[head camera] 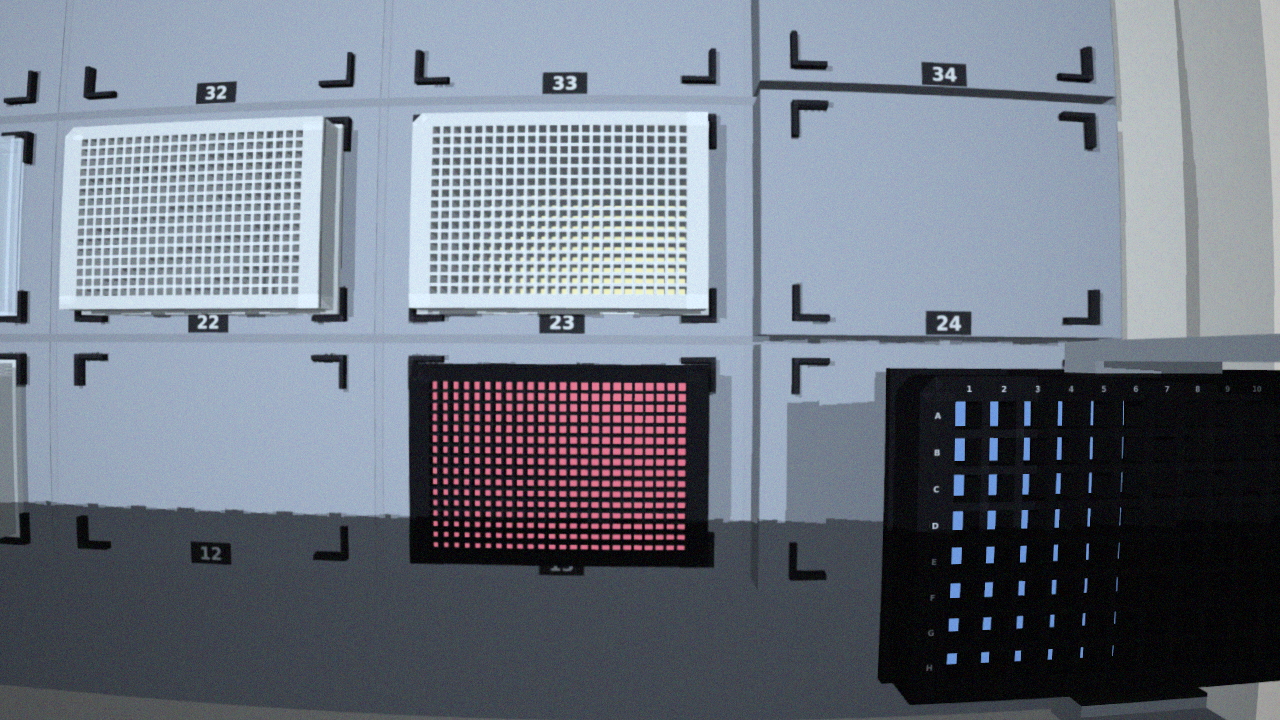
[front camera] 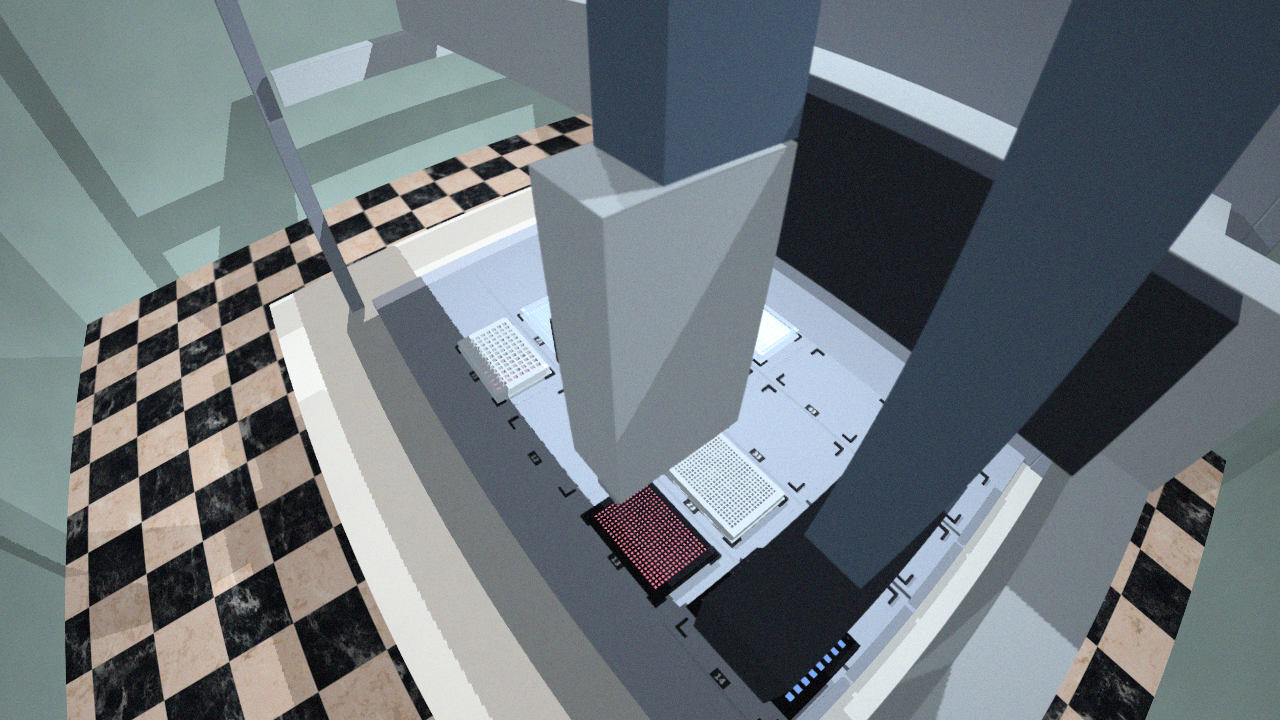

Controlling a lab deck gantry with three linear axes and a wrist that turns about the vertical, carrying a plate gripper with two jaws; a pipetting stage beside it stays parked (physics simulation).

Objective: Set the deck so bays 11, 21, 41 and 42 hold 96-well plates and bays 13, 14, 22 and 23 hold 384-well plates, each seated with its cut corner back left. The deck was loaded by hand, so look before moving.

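Places are measured from the robot's base along level axes (x left, y back, z up), in millimetres.
Pixels of known places: gripper, fingertip midpoint: (head camera: 1122, 528); robot's base, link origin: (front camera: 458, 348).
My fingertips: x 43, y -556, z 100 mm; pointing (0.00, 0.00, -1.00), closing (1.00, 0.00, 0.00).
Observation:
Ahead of a thing's pixels: the offset from my fingertips to its top centre. "pt": to the spot under its first point.
My gripper (front camera: 778, 608) (head camera: 1154, 532) is shut on a black 96-well plate with blue wells @(dx +0, dy +0, dz +7 mm) (front camera: 819, 671) (head camera: 1029, 537), held above bay 14, row A at the back; its cut corner is unclear. A black 384-well plate with red wells @(dx -1, dy +164, dz -86 mm) (front camera: 651, 537) (head camera: 559, 465) sits in bay 13, cut corner unclear. White 384-well plates sit in bay 23 @(pt dx +105, dy +155, dz -86 mm) (front camera: 726, 483) (head camera: 559, 210) and bay 22 @(pt dx +106, dy +325, dz -86 mm) (head camera: 192, 214), cut corners back left. A white 96-well plate @(dx +0, dy +492, dz -86 mm) (front camera: 508, 356) is in bay 11, a clear plate @(dx +107, dy +492, dz -86 mm) (front camera: 537, 315) in bay 21 and a bright clear plate @(dx +321, dy +328, dz -86 mm) (front camera: 775, 329) in bay 42. Bay 41 is hidden.
The large light-grey block (front camera: 662, 322) of the pipetting stage hides the deck's middle in the front view. Bays 12 @(pt dx +7, dy +327, dz -100 mm) (head camera: 210, 438), 24 (head camera: 939, 214) and partly visible 32 @(pt dx +193, dy +328, dz -100 mm) (head camera: 219, 40), 33 (head camera: 563, 35) and 34 @(pt dx +187, dy +1, dz -86 mm) (head camera: 939, 31) show corner marks. A pale rim @(pt dx -244, dy +463, dz -110 mm) (front camera: 358, 465) borders the deck.

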